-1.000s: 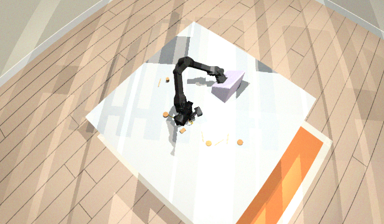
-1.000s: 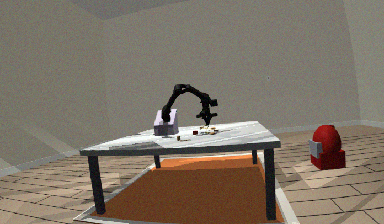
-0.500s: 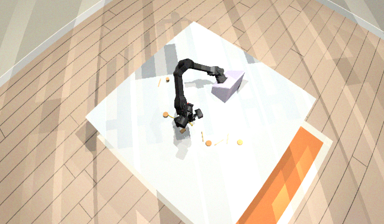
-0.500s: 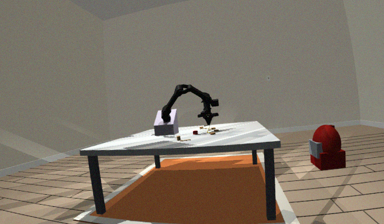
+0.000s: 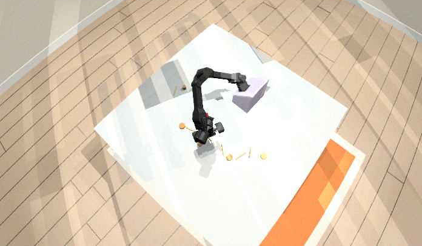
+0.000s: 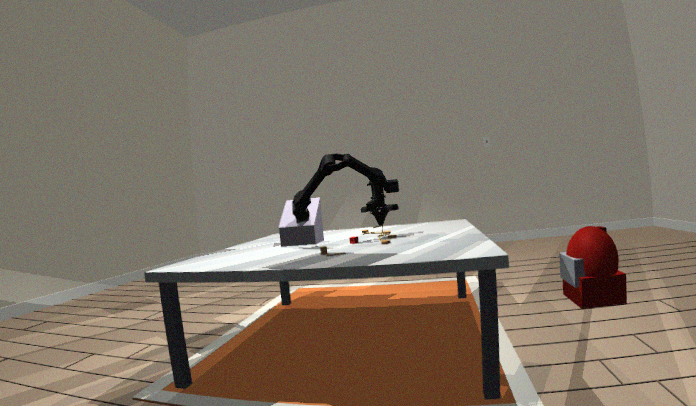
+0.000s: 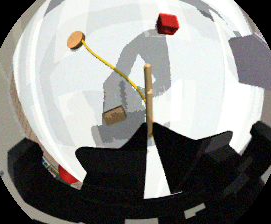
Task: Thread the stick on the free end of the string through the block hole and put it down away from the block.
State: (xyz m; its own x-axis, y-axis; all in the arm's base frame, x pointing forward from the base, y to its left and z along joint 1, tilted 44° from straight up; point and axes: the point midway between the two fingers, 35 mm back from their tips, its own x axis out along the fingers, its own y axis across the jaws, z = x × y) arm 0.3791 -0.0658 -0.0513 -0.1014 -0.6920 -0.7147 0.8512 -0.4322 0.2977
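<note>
Right now my gripper tip is 120 mm past the red cube, 110 mm to the left of it and 40 mm above it. The rest, counted from my gripper tip: tan wooden block 50 mm ahead, 20 mm to the right, 50 mm below; round wooden button 30 mm ahead, 200 mm to the right, 50 mm below; thin wooden stick 10 mm behind, 10 mm to the right.
</note>
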